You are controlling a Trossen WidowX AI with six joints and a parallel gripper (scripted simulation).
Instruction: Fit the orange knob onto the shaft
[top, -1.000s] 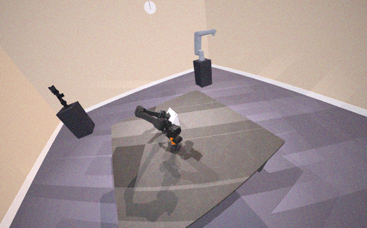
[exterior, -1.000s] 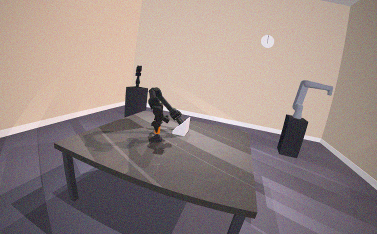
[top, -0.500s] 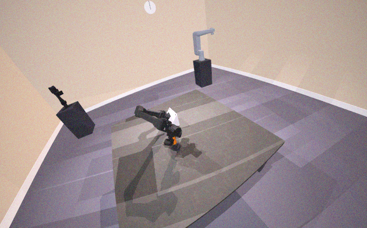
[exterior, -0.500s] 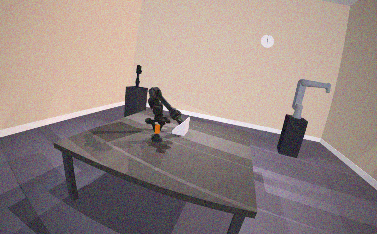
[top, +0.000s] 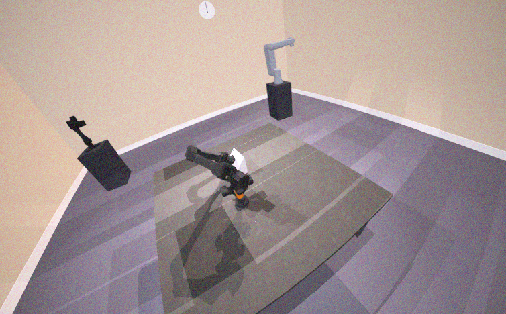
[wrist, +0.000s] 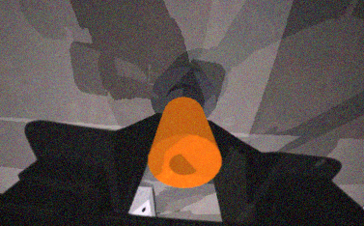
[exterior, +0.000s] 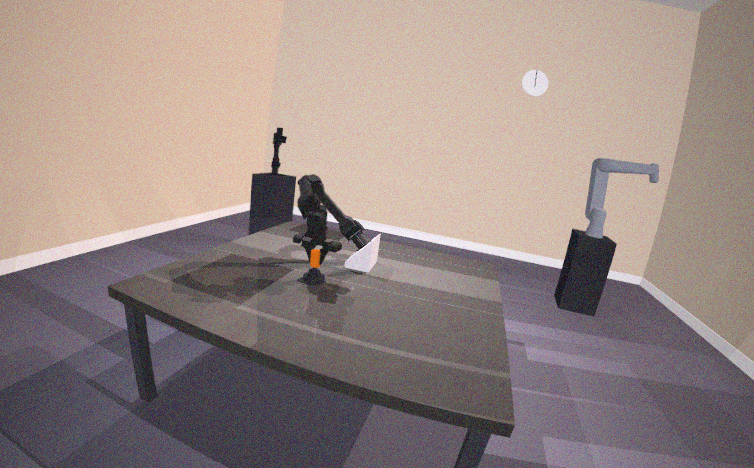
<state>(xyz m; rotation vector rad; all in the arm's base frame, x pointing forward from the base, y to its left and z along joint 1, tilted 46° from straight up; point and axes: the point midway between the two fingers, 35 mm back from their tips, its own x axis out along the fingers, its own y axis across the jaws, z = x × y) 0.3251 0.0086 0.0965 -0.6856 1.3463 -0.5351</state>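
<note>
My gripper tip is 4 cm above the round pedestal. From my gripper tip the other things lie so: orange knob: 2 cm above.
</note>
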